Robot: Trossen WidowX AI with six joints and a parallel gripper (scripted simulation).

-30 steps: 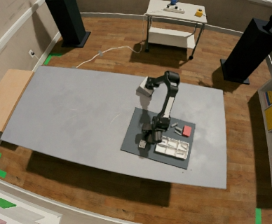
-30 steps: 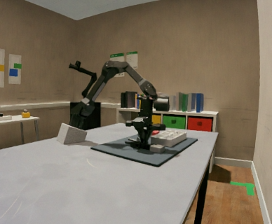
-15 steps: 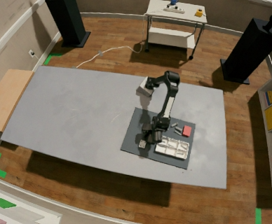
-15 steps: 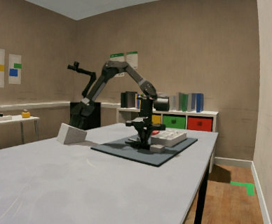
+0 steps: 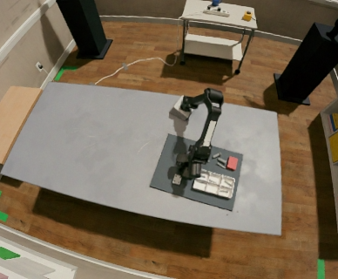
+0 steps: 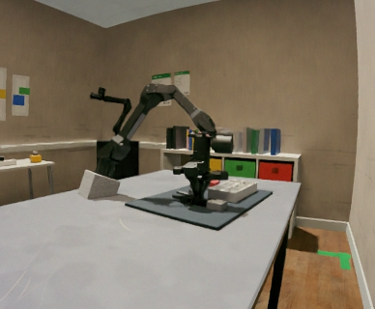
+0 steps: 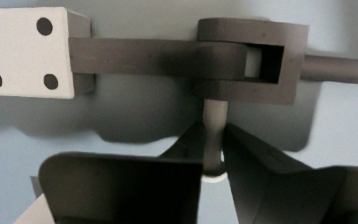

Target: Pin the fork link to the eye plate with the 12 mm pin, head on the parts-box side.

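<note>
The eye plate is 10 mm ahead of my hand, 40 mm to the right of it and 30 mm below it. From my hand the other things lie so: mat: 10 mm ahead, 60 mm to the left, 50 mm below; headed pin: 30 mm below; fork link: 30 mm behind, 40 mm to the right, 30 mm below.
</note>
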